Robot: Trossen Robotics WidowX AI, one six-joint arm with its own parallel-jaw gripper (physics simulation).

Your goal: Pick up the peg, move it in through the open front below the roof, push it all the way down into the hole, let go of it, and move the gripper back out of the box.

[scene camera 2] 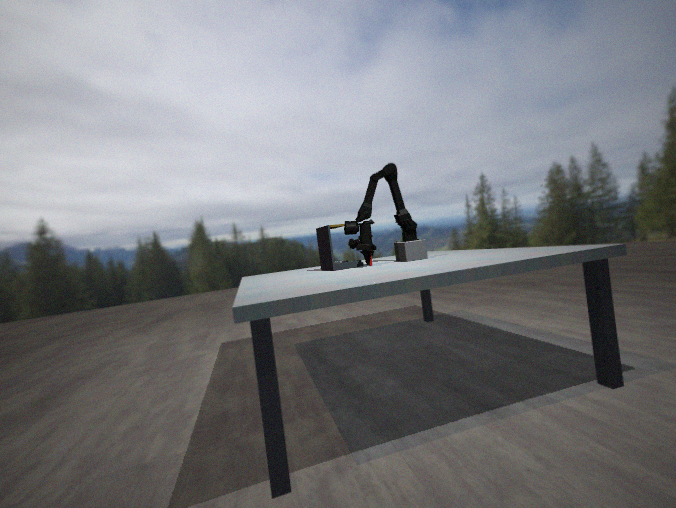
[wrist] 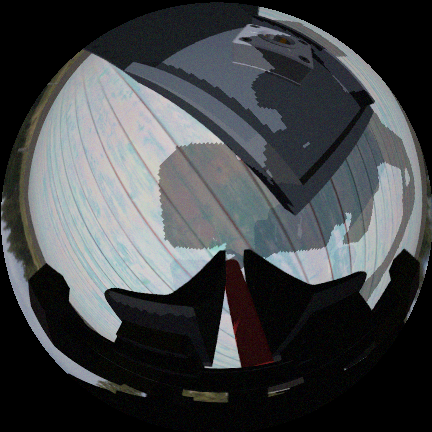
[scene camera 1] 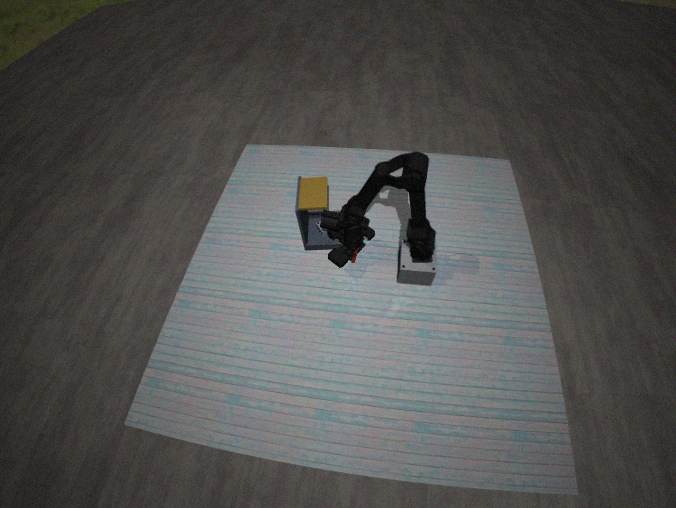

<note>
My gripper (scene camera 1: 350, 258) grips a red peg, which still rests on the table. Further things: a box (wrist: 294, 193).
My gripper shows as well in the wrist view (wrist: 234, 255).
</note>
